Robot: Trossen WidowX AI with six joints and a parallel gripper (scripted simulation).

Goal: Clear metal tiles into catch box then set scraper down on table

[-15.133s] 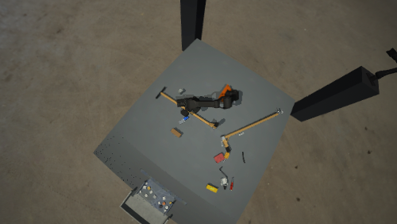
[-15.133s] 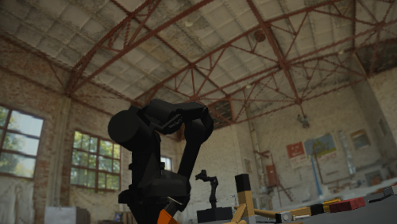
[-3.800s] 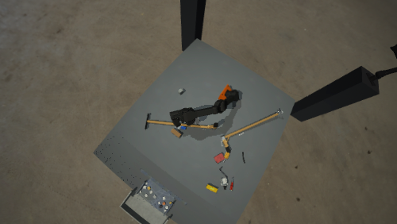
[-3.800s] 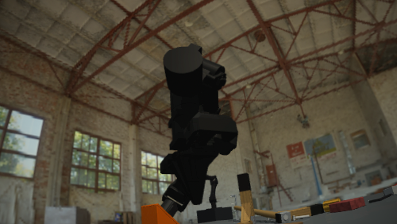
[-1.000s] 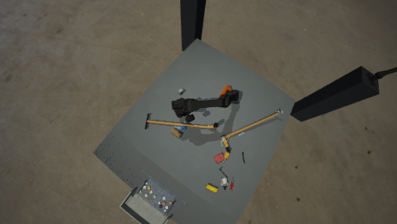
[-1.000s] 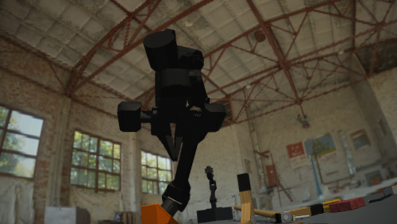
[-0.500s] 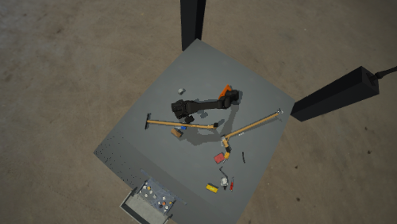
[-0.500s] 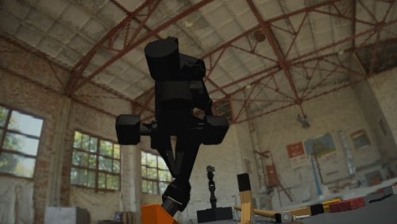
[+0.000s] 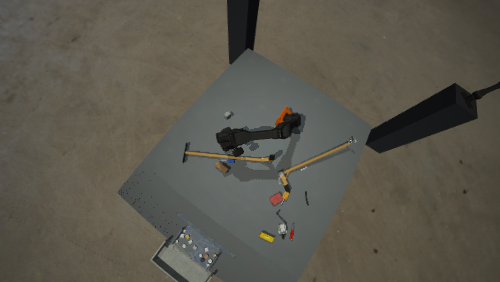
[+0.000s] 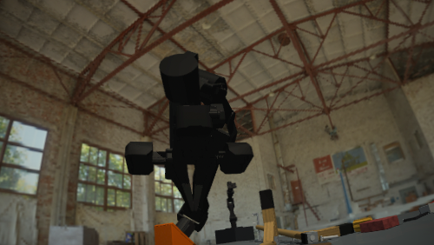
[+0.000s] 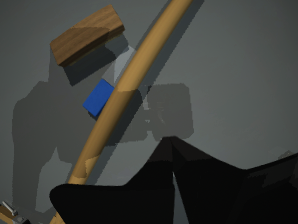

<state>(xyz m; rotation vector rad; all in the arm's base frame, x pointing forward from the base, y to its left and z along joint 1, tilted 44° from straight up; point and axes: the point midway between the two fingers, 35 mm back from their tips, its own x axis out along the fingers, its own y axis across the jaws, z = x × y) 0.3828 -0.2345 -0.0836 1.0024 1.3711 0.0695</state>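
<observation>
Now: gripper tip 5 cm short of the long scraper, 3 cm above it and 1 cm to the right of it. From my gripper tip the other things lie so: wooden block 13 cm ahead, 8 cm below, 1 cm to the left; grey piece 21 cm behind, 15 cm to the right, 7 cm below; blue block 8 cm below, 7 cm ahead, 2 cm to the left.
</observation>
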